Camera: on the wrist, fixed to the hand. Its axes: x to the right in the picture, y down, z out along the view.
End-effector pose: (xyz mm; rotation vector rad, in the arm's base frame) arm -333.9 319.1 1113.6 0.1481 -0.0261 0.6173
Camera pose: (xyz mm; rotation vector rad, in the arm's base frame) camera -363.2 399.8 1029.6 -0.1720 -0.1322 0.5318
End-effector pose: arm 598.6 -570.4 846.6 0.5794 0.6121 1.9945
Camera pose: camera 486.2 -604.2 820.8 0.3566 0.2780 1.9682
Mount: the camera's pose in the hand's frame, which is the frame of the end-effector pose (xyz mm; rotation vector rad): 16.7 71.0 -95.5 -0.3353 -0.0096 -0.0725
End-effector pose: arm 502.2 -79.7 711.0 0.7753 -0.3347 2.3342
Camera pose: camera 403.3 -85.2 642.9 0.6224 -0.6705 2.1310
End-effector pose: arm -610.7 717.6 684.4 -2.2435 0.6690 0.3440
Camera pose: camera -633.1 600.5 699.8 -2.5743 0.5551 0.4585
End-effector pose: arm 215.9 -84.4 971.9 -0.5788 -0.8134 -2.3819
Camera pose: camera 226.8 -200.2 941.6 -0.7024 -0.4452 -2.6044
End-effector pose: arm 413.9 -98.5 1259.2 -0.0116 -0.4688 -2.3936
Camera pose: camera 457.4 -190.7 1195.5 -0.1581 -0.0686 -2.5176
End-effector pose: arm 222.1 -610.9 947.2 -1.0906 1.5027 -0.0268
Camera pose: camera 107.3 -634.1 920.3 -1.4100 1.4913 0.1859
